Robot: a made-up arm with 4 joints.
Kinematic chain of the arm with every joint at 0, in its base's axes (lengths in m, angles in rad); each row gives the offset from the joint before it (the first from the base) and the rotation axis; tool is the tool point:
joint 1: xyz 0 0 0.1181 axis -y
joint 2: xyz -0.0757 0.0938 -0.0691 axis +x
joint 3: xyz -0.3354 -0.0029 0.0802 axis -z
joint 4: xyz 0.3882 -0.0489 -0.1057 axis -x
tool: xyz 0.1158 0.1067 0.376
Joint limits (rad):
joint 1: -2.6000..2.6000
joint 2: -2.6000..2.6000
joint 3: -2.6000..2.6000
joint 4: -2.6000..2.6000
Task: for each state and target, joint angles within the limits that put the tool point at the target. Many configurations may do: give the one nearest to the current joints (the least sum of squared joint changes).
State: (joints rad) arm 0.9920 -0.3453 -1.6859 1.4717
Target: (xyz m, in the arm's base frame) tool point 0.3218 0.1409 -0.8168
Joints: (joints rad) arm 1.3642 -0.9133 -1.9161 1.8454
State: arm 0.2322 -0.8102 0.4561 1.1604
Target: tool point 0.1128 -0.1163 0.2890
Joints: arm -0.0392 -0.7859 1.1437 1.1673
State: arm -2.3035 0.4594 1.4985 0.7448
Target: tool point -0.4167 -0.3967 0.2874
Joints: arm -1.4057 0.7956 1.8199 0.8836
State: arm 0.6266 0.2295 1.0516 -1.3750
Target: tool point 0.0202 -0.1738 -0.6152
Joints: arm 0.4334 1.1041 0.6708 -1.8670
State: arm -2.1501 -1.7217 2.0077 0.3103
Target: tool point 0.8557 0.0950 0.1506
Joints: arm -2.5468 -1.0451 2.5883 0.4647
